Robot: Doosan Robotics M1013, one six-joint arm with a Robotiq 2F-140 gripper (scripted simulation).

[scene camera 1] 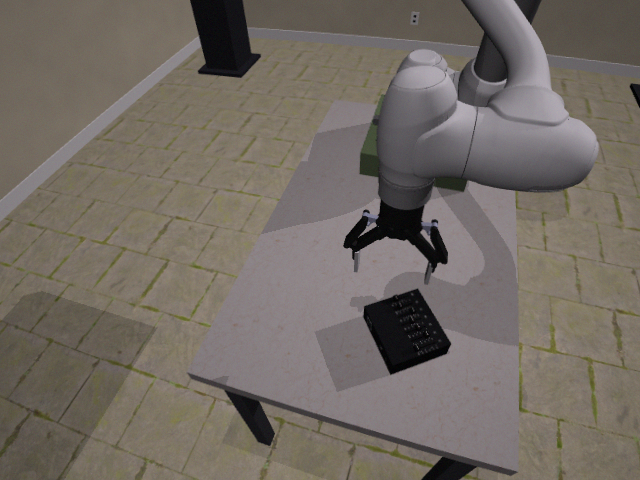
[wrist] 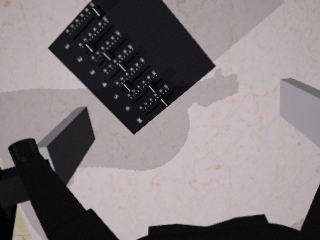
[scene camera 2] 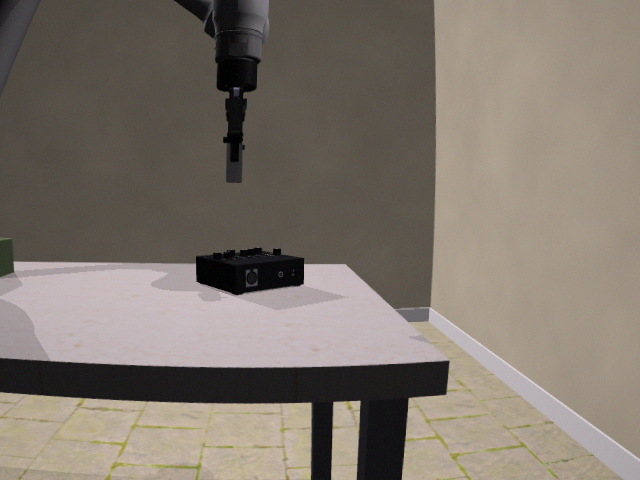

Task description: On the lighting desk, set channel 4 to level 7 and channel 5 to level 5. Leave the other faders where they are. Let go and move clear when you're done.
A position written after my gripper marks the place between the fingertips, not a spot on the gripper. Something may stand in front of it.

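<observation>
You'd see my gripper [scene camera 1: 391, 273] from here, and the same gripper [scene camera 2: 234, 182] again, and it [wrist: 183, 110] shows there as well.
</observation>
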